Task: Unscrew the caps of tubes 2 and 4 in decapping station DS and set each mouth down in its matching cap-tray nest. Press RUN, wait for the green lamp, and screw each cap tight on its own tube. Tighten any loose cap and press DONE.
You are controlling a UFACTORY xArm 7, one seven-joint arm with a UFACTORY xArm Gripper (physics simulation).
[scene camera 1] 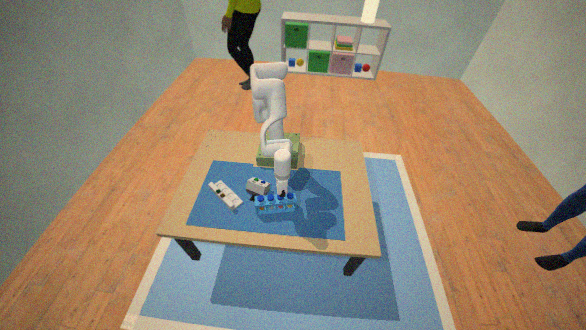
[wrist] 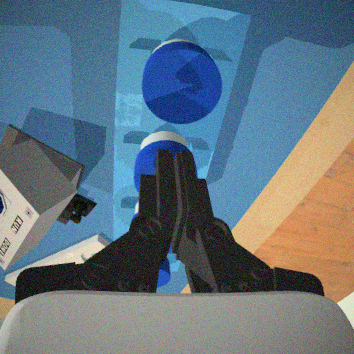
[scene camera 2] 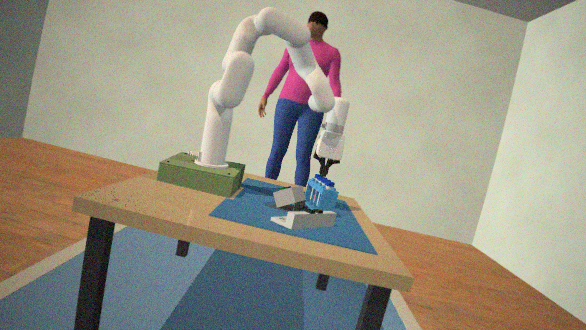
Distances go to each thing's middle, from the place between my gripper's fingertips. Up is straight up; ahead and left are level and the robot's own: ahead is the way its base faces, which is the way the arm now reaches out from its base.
Labels:
Right now the grey lamp box [scene camera 2: 283,198] is 110 mm behind my hand, 140 mm to the right of it and 80 mm below it.

